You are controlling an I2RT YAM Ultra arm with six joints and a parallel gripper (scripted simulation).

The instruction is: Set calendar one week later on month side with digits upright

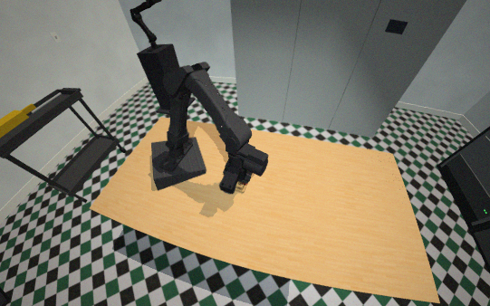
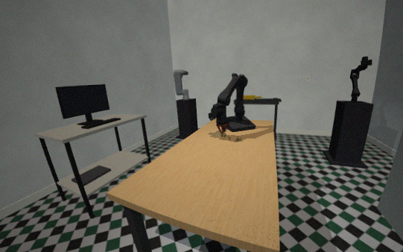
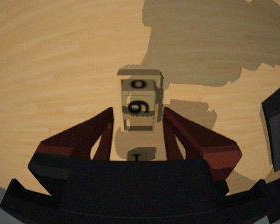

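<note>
My hand is 30 mm above the wooden cube. Also, from my hand: wooden tray: 20 mm to the left, 50 mm below.
</note>
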